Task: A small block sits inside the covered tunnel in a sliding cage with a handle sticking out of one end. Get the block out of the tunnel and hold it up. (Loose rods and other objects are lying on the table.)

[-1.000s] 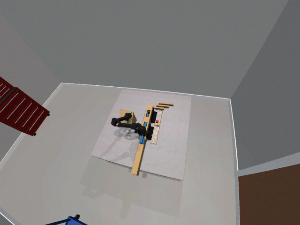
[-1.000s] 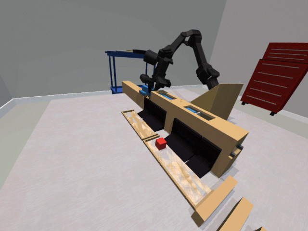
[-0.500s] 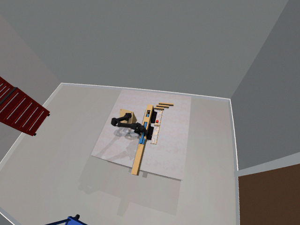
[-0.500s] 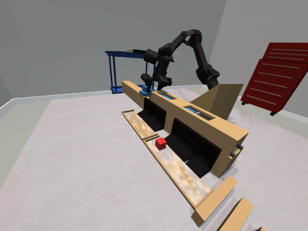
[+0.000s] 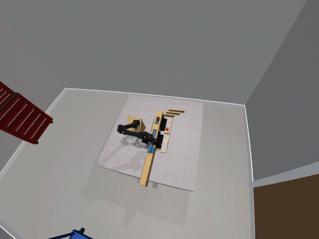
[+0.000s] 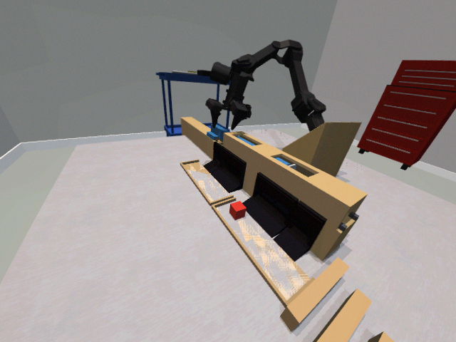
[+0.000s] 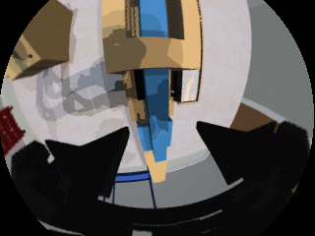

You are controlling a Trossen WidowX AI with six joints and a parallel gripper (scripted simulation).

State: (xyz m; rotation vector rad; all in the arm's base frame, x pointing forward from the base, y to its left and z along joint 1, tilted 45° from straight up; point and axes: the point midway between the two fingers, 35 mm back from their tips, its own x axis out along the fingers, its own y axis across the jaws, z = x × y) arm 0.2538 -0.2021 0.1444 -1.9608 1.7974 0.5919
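Right now the tan covered tunnel is 2 cm ahead of my gripper tip, 5 cm to the left of it and 8 cm below it.
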